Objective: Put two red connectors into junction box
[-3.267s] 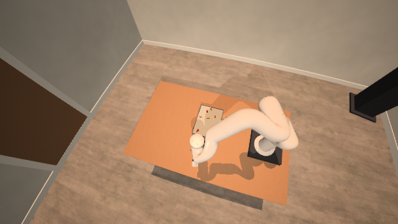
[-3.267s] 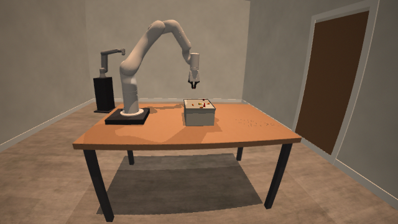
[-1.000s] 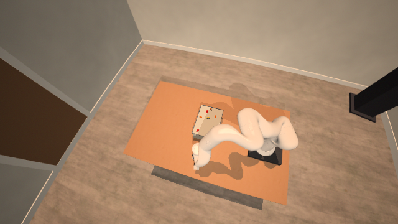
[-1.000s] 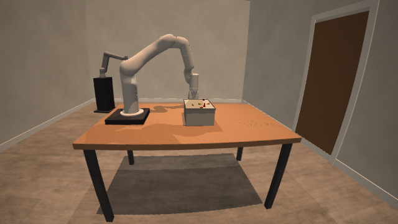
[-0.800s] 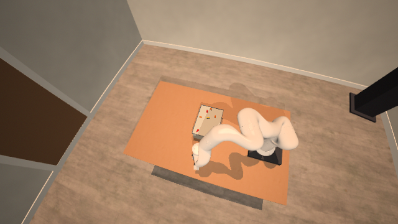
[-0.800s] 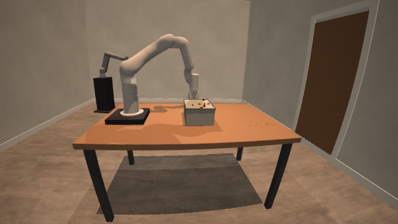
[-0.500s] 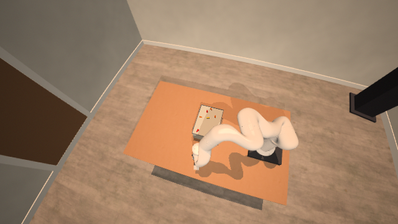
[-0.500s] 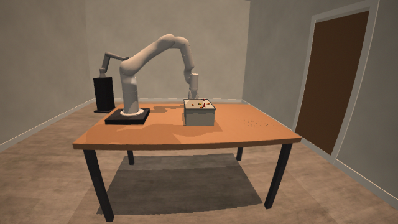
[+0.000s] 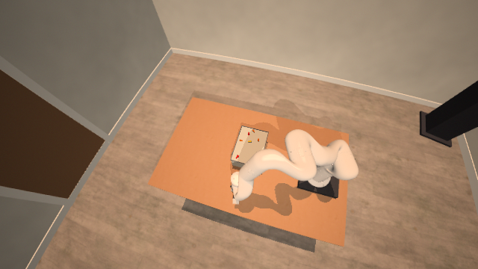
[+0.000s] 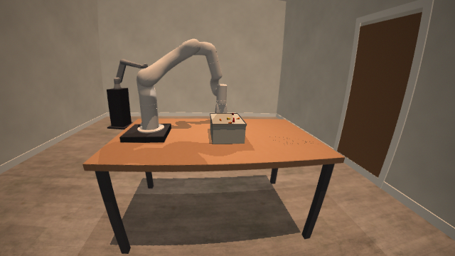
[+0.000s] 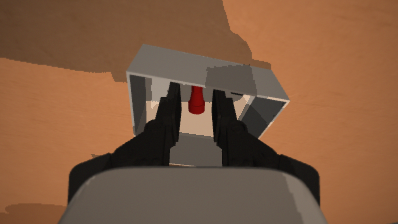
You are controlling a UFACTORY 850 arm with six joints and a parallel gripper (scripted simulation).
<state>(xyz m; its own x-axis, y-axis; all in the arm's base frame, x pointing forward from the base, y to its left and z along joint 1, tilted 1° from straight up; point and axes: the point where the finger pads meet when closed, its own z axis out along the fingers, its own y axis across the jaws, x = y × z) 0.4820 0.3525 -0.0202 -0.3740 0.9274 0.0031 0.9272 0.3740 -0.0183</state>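
Now: the steel junction box 30 mm below my hand, 20 mm to the right of it and 10 mm ahead of it. The rest, counted from my hand: tool case: 300 mm to the right, 70 mm ahead, 70 mm above; then yellow connector: 330 mm to the right, 110 mm above, 80 mm ahead.
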